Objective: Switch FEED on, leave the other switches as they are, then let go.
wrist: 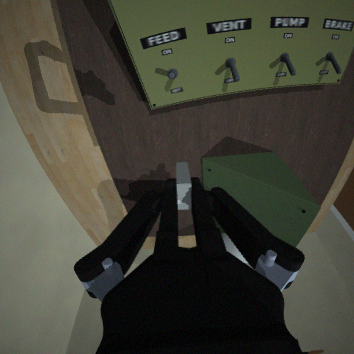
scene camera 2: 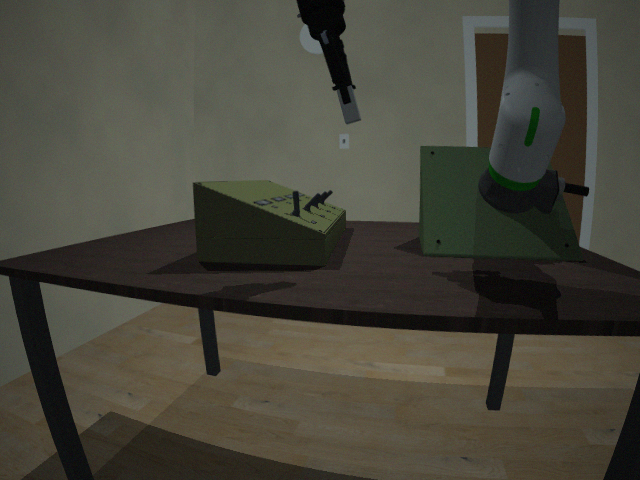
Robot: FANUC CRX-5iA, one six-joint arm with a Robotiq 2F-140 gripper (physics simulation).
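Frame: origin at the arm's base, x ahead, y left, z up, level; metres.
Where they show: gripper, fingertip midpoint: [wrist: 181,171] [scene camera 2: 353,121]; arm's base at its link origin: [scene camera 2: 508,189].
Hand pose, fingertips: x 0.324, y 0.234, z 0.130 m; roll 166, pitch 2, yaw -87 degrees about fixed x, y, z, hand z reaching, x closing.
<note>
Each offset is from my fingertips to the top centre of the thing. Level surfaces: height alone.
The olive switch panel [scene camera 2: 258,248] [wrist: 200,10] stands on the table. In the wrist view the FEED lever {dx +0.114, dy +0.022, dz -0.134 m} [scene camera 2: 296,203] [wrist: 172,74] points nearly at the camera, between its ON and OFF labels; in the scene view it stands nearly upright. The VENT lever {dx +0.129, dy -0.098, dz -0.144 m} [wrist: 233,70], PUMP lever {dx +0.158, dy -0.215, dz -0.144 m} [wrist: 288,65] and BRAKE lever {dx +0.186, dy -0.331, dz -0.144 m} [wrist: 334,63] lean toward their OFF labels. My gripper [scene camera 2: 352,119] [wrist: 181,171] is shut with nothing between the fingers. It hangs in the air above and to the right of the panel in the scene view, apart from every lever.
A green sloped box [scene camera 2: 449,201] [wrist: 250,195] stands on the dark table {dz -0.271 m} [scene camera 2: 382,289] [wrist: 165,130], to the right of the panel in the scene view. A light grey arm part [scene camera 2: 527,113] with green markings is in front of that box. A door [scene camera 2: 480,93] is in the wall behind.
</note>
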